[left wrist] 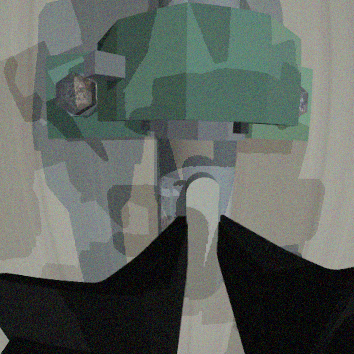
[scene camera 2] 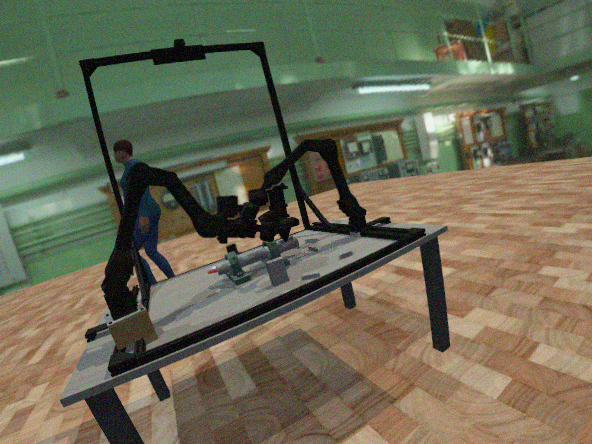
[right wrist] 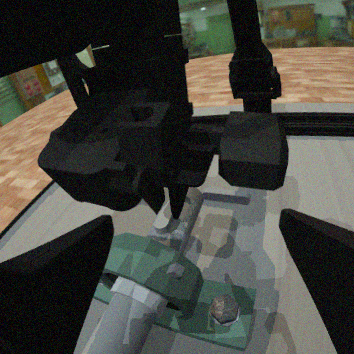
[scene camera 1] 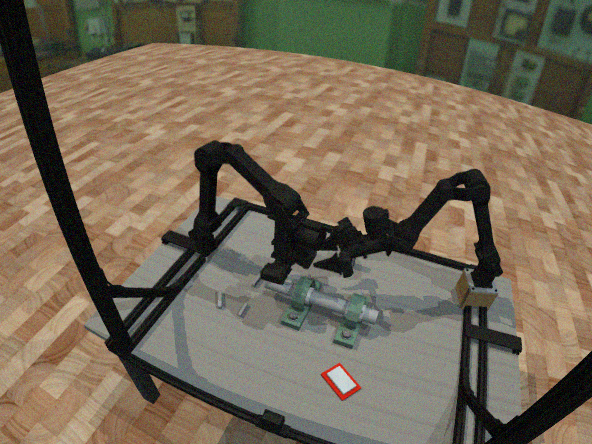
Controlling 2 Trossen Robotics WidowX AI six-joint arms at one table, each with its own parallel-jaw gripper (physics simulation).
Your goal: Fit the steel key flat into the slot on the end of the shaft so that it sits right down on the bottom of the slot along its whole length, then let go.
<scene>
My right gripper is open and holds nothing. A red-framed white card rests on the table. I also see my left gripper and a grey steel shaft.
My left gripper shows as well in the left wrist view, in scene camera 2 and in the right wrist view. My right gripper also shows in scene camera 2 and in the right wrist view.
</scene>
